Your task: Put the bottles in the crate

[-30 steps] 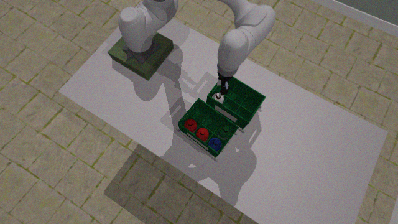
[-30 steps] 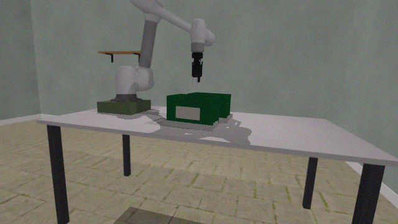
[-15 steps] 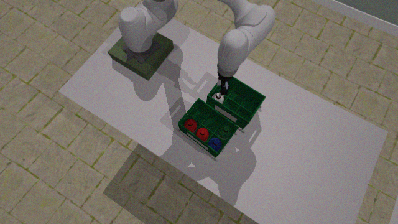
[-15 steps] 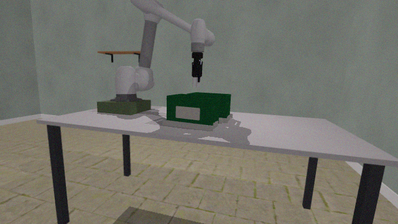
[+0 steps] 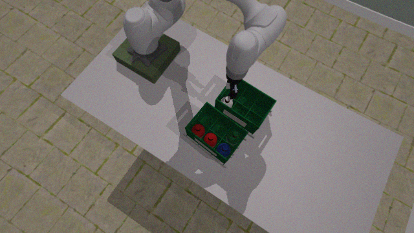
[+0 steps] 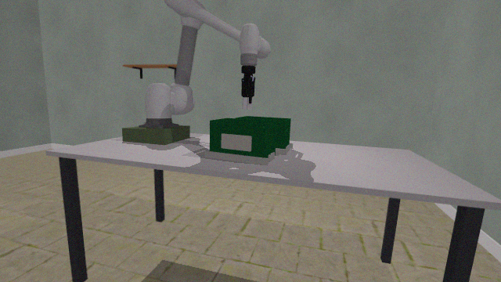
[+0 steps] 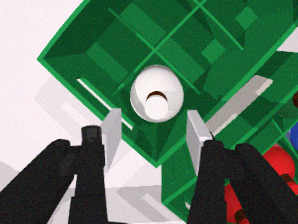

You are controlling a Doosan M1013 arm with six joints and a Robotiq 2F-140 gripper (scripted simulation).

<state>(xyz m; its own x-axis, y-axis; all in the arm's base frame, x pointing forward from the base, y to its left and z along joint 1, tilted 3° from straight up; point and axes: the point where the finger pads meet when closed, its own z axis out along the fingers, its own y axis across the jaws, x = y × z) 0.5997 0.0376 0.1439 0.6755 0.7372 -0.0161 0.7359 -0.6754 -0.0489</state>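
The blue bottle is 22 cm to the right of my hand, 16 cm below it and 16 cm ahead of it. Also, from my hand: green-capped bottle: 16 cm below, 16 cm ahead, 13 cm to the right; pick list: 25 cm below, 20 cm to the left, 10 cm ahead; white-capped bottle: 16 cm below.
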